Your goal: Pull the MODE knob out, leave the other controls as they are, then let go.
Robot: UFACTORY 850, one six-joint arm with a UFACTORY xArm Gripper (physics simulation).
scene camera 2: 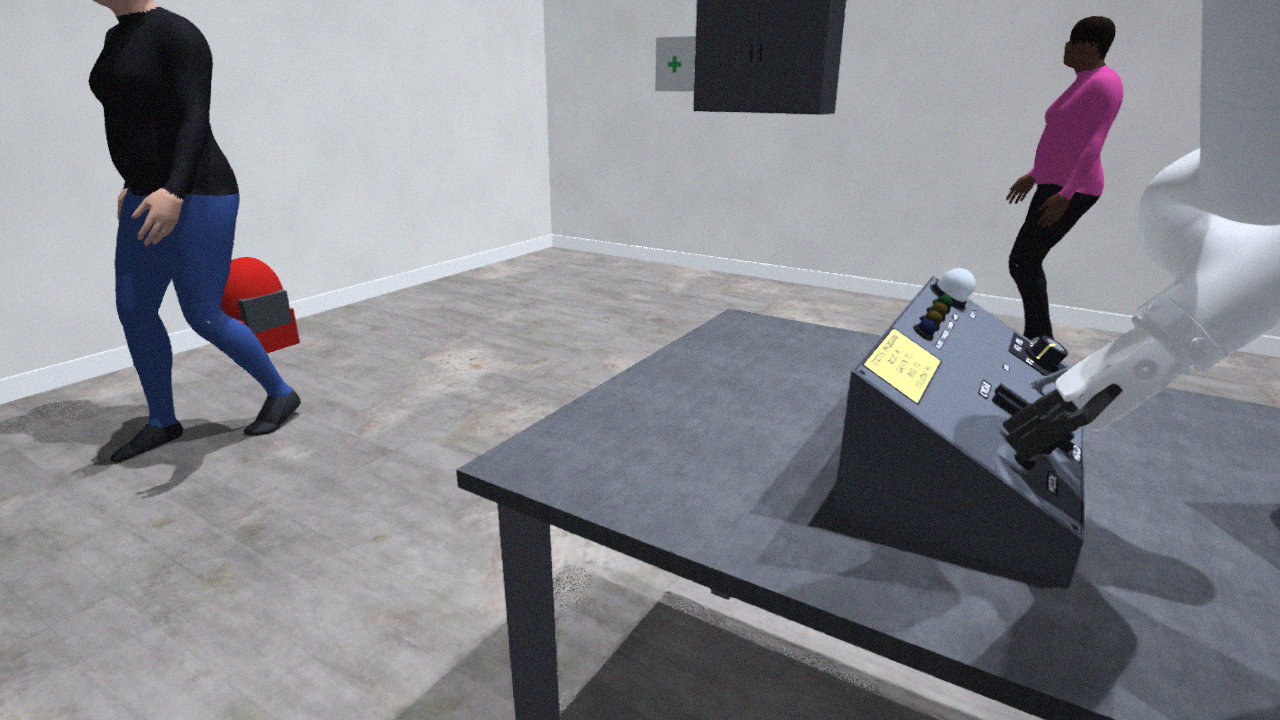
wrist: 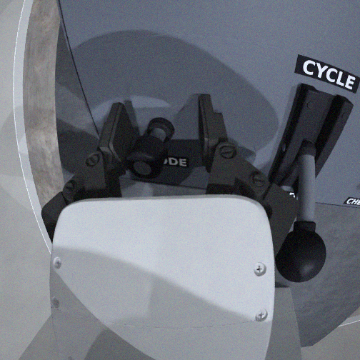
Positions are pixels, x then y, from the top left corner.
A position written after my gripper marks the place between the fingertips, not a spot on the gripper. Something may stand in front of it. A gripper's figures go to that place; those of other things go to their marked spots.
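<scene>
Lens distances: my gripper [wrist: 162,111], 14 cm from the lens; a cycle lever [wrist: 301,256], 13 cm from the lens.
</scene>
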